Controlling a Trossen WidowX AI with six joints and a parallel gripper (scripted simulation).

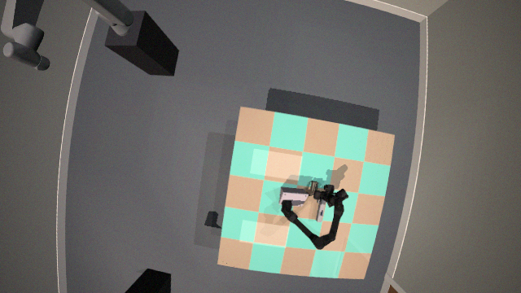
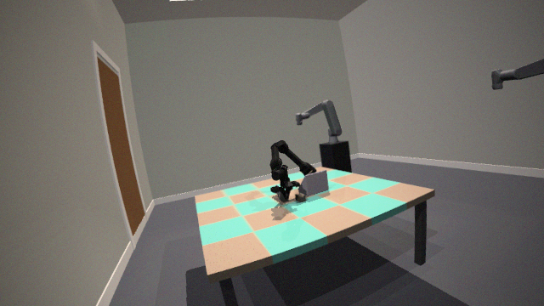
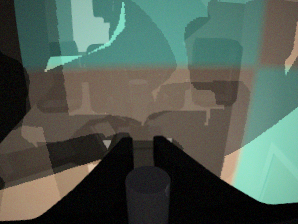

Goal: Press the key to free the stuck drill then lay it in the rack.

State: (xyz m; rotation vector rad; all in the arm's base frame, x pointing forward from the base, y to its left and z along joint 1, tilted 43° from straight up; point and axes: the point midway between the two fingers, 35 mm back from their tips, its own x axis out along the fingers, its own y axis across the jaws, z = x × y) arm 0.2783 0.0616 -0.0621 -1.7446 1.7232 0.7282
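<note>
Right now the drill is 6 cm to the right of my gripper tip and 3 cm above it. From my gripper tip the other things lie so: light grey fixture (12 cm to the right, 2 cm above); then dark rack (7 cm behind, 5 cm to the left); then dark key piece (15 cm to the right, 3 cm above).
</note>
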